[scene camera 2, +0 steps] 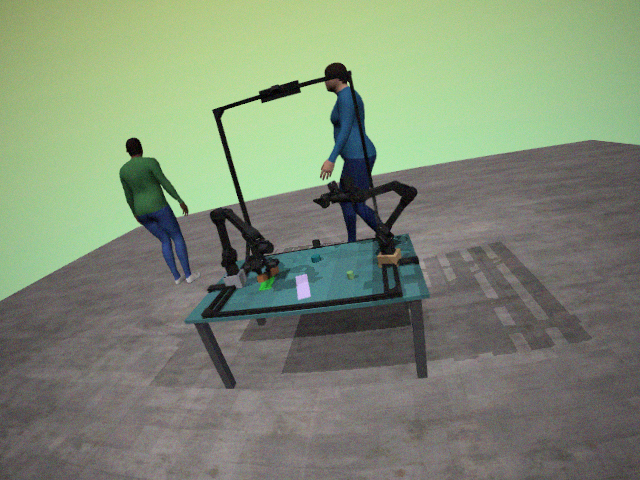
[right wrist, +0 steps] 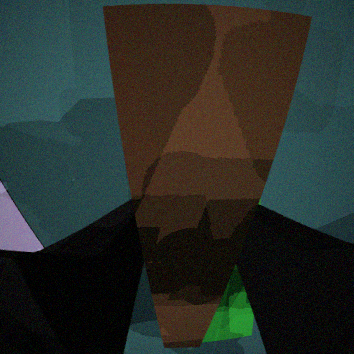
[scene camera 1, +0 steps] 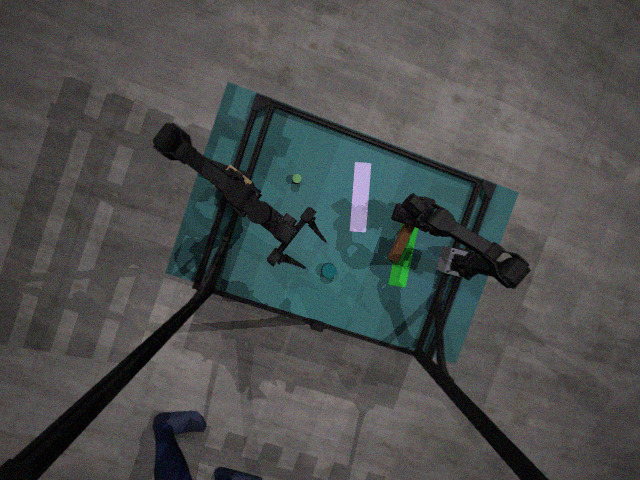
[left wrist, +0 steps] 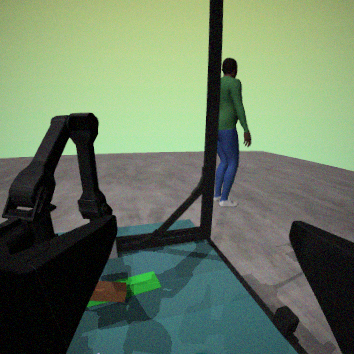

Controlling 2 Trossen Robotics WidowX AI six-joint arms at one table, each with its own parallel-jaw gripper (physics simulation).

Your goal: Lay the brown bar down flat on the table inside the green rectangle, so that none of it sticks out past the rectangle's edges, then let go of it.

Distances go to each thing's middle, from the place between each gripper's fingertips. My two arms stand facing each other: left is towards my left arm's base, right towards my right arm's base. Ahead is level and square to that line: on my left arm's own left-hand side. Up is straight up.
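The brown bar [right wrist: 201,100] has my right hand 5 cm beyond it, and going by their middles it is the nearest to that hand of the things named here. Counted from my right hand, the green rectangle [scene camera 1: 399,273] is 4 cm to the right, 12 cm behind and 6 cm below, while the lilac rectangle [scene camera 1: 361,183] is 2 cm ahead, 20 cm to the left and 6 cm below.
My left hand is 130 mm to the left of the lilac rectangle, 230 mm short of it and 390 mm above it. From my left hand I find the brown bar 160 mm ahead, 330 mm to the right and 330 mm below; the green rectangle is 90 mm ahead of that same hand, 370 mm to the right and 390 mm below. By its middle, the brown bar is nearer to my right hand than to my left hand.
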